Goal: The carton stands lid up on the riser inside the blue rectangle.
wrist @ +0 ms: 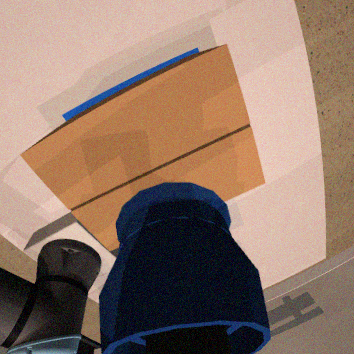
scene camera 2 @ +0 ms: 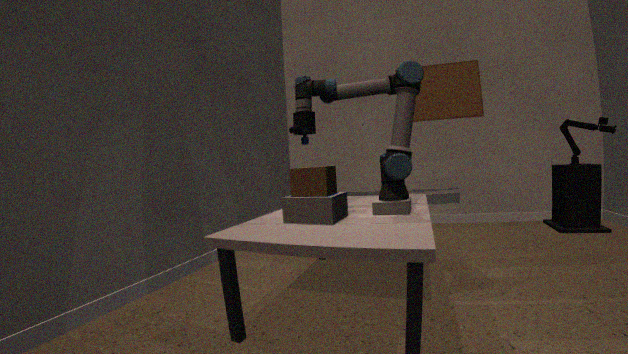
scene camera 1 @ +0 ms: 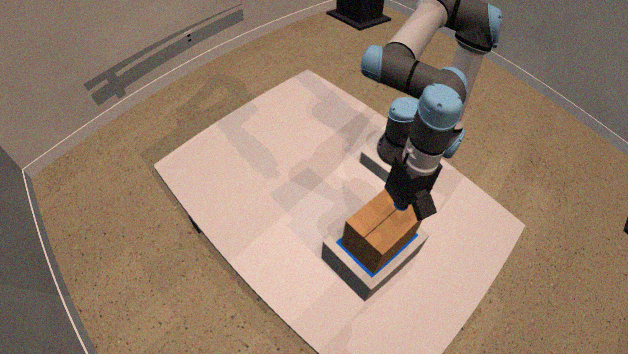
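Where they show: end effector, tool point: (wrist: pixel 174 231) (scene camera 2: pixel 305 144); arm's base, origin of the base link: (wrist: pixel 70 259) (scene camera 2: pixel 393 199) (scene camera 1: pixel 396 151).
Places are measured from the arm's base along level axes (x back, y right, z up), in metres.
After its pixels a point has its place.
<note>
The orange-brown carton (scene camera 1: pixel 384 227) @[x -0.365, y -0.236, z 0.186 m] (scene camera 2: pixel 313 181) @[x -0.304, y -0.284, z 0.124 m] (wrist: pixel 165 120) @[x -0.361, y -0.254, z 0.186 m] stands upright on the grey riser (scene camera 1: pixel 345 265) @[x -0.459, y -0.214, z 0.048 m] (scene camera 2: pixel 310 210) @[x -0.312, y -0.316, z -0.002 m], its top face with the seam line facing up. The blue rectangle (scene camera 1: pixel 356 261) @[x -0.431, y -0.226, z 0.056 m] (wrist: pixel 131 83) shows as a strip along the carton's base; its far sides are hidden by the carton. My suction gripper (scene camera 1: pixel 400 206) @[x -0.352, y -0.249, z 0.294 m] (scene camera 2: pixel 305 142) (wrist: pixel 173 200) is open and holds nothing. In the second scene view it hangs well above the carton's top, with a clear gap between them.
The riser stands on the pale table (scene camera 1: pixel 270 250) @[x -0.566, y 0.002, z -0.064 m] (scene camera 2: pixel 380 240) @[x 0.037, y -0.502, z -0.064 m]. The arm's base block (scene camera 1: pixel 372 166) @[x -0.100, y 0.025, z -0.034 m] (scene camera 2: pixel 391 207) @[x 0.002, y -0.087, z -0.028 m] stands on the table behind the riser. A black pedestal (scene camera 1: pixel 359 12) (scene camera 2: pixel 576 195) with a small dark arm (scene camera 2: pixel 570 137) stands on the floor away from the table.
</note>
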